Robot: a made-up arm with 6 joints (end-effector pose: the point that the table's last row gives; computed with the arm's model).
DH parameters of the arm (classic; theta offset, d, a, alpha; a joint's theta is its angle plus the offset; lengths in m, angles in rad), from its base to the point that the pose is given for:
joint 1: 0 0.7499 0.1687 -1.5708
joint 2: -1.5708 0 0.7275 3.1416
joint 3: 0 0 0.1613 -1.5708
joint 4: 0 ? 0 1.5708
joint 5: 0 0 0 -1.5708
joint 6: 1.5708 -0.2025 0 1.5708
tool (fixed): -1.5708 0 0 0
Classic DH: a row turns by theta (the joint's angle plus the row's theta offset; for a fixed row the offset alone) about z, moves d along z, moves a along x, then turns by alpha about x.
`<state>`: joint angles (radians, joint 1 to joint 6).
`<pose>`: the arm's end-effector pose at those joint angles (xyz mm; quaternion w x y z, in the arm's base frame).
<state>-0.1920 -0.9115 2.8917 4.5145 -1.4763 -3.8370</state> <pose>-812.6 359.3 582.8 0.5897 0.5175 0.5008 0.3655</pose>
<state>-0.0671 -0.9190 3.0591 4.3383 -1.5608 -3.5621</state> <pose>-704.7 236.3 497.4 0.7259 0.3691 0.3916 0.4283</pose>
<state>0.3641 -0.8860 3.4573 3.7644 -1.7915 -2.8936</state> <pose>-357.3 -12.8 463.6 0.8830 -0.0347 0.0279 0.4672</pose>
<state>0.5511 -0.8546 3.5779 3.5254 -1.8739 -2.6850</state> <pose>-238.2 -61.4 499.4 0.8843 -0.1481 -0.0964 0.4323</pose>
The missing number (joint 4, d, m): -0.7202
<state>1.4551 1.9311 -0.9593 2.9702 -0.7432 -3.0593</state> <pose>32.6 77.9 -9.7 0.3852 -0.6143 0.6291 0.2802</pose>
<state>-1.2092 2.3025 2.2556 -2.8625 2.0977 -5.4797</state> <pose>424.5 -1258.6 227.9 0.2745 -0.4664 0.0419 0.8398</pose>
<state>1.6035 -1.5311 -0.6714 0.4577 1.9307 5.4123</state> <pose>-71.1 -388.3 1486.6 0.2016 -0.5166 0.6463 -0.5243</pose>
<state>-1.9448 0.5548 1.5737 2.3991 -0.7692 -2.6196</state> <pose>-373.6 -691.4 2244.4 0.2511 -0.4785 -0.5649 -0.6236</pose>
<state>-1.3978 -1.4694 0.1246 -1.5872 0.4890 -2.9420</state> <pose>-220.3 708.3 1718.6 0.0237 -0.5167 0.0268 -0.8554</pose>
